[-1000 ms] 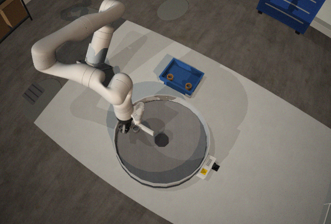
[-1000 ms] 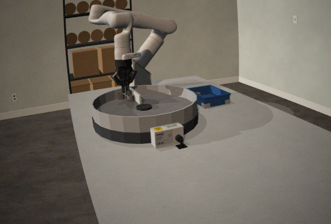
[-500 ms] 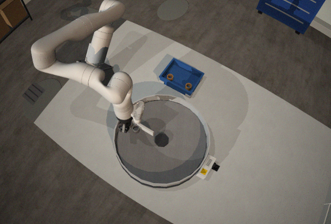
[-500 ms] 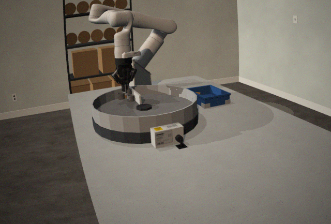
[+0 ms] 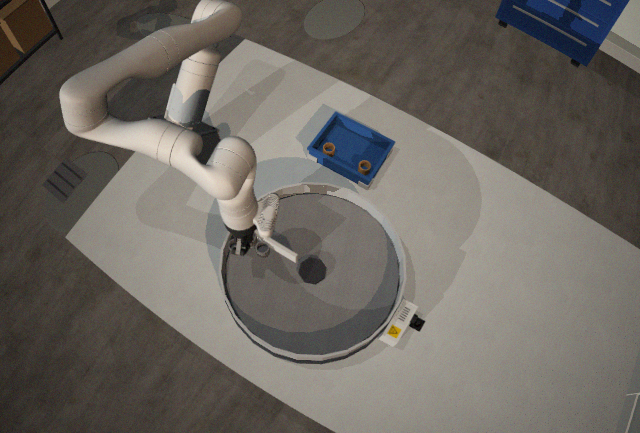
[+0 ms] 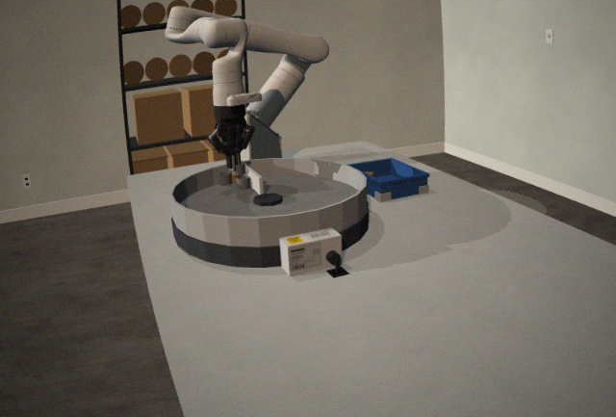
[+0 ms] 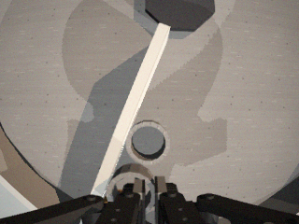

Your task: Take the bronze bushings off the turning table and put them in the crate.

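Right now the turning table is 15 cm ahead of my hand, 6 cm below it and 4 cm to the left of it. The rest, counted from my hand: blue crate (39 cm to the left, 9 cm below, 3 cm ahead).
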